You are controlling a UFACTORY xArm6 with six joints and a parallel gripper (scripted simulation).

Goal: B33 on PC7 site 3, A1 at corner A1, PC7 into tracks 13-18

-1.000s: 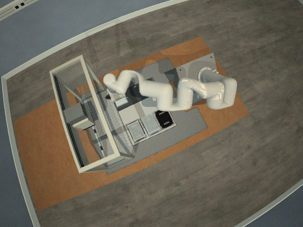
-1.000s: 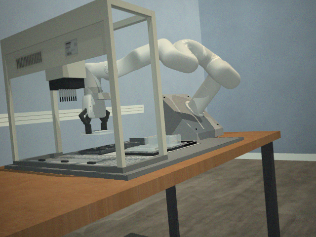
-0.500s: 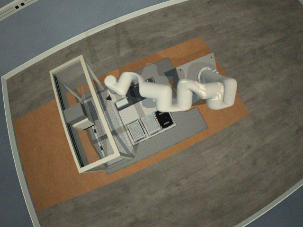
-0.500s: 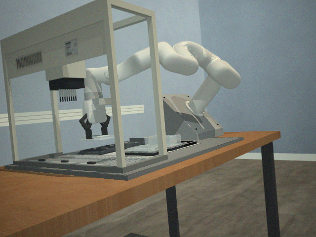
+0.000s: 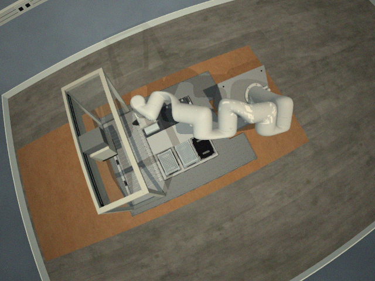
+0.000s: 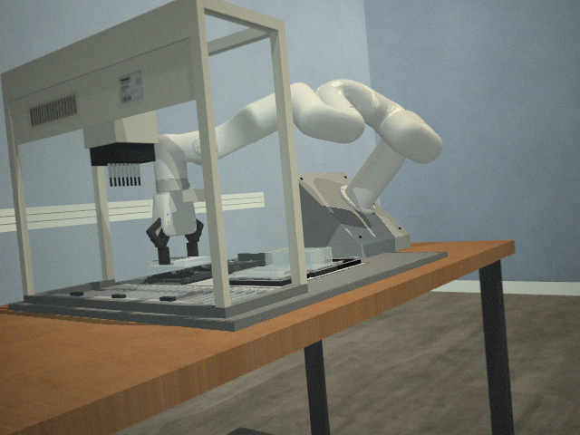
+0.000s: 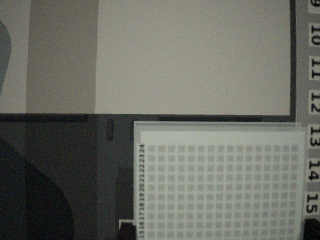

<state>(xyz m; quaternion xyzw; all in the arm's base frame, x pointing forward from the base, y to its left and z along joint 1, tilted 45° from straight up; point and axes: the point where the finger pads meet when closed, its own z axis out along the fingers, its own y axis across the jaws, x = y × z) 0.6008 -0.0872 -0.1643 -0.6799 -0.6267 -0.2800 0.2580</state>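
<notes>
Right now my hand is 11 cm past the plate carrier PC7, 1 cm to the right of it and 4 cm above it. From my hand the other things lie so: 384-well plate B33: 1 cm below; 96-well plate B38: 1 cm ahead, 26 cm to the left, 4 cm below; deep-well block B83: 10 cm behind, 27 cm to the left, 2 cm below.
</notes>
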